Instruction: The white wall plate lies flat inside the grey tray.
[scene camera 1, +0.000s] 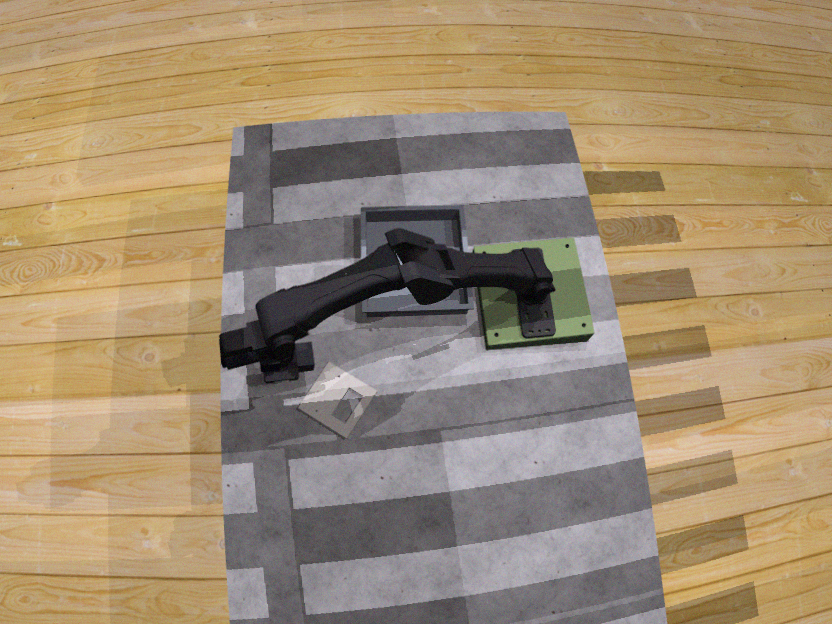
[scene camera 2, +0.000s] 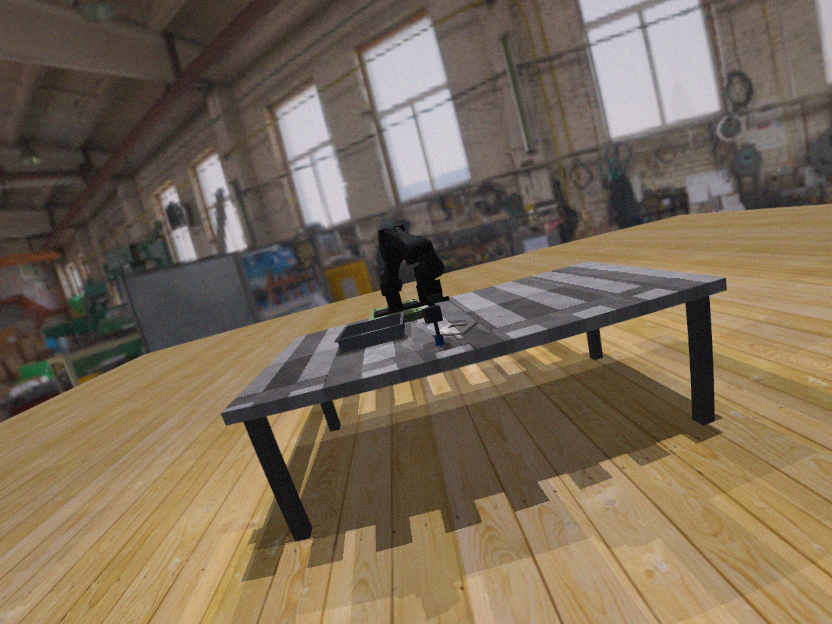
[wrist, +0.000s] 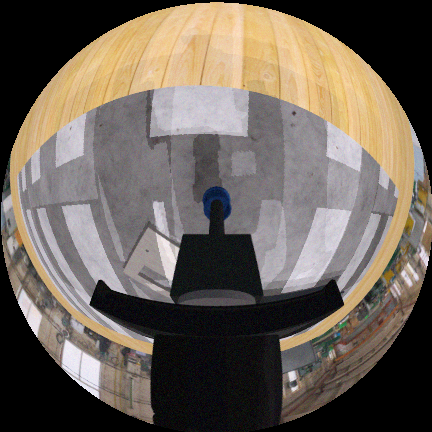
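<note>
The white wall plate (scene camera 1: 321, 404) (wrist: 150, 257) lies on the table, outside the tray, turned at an angle, with a rectangular opening in it. In the wrist view the black gripper mount hides part of it. The grey tray (scene camera 1: 413, 209) (scene camera 2: 370, 339) stands farther back; the arm crosses over it in scene camera 1. My gripper, a blue suction cup (scene camera 2: 438, 340) (wrist: 216, 202), points down at or close above the table, beside the plate and apart from it. Nothing shows on the cup. In scene camera 1 the cup is hidden under the arm's end. The suction is on.
A green block (scene camera 1: 495, 302) with small holes in its corners carries the arm's base, close beside the tray. The arm (scene camera 1: 336, 288) stretches from it over the tray towards the left table edge. Striped shadows lie across the grey table (scene camera 1: 537, 429).
</note>
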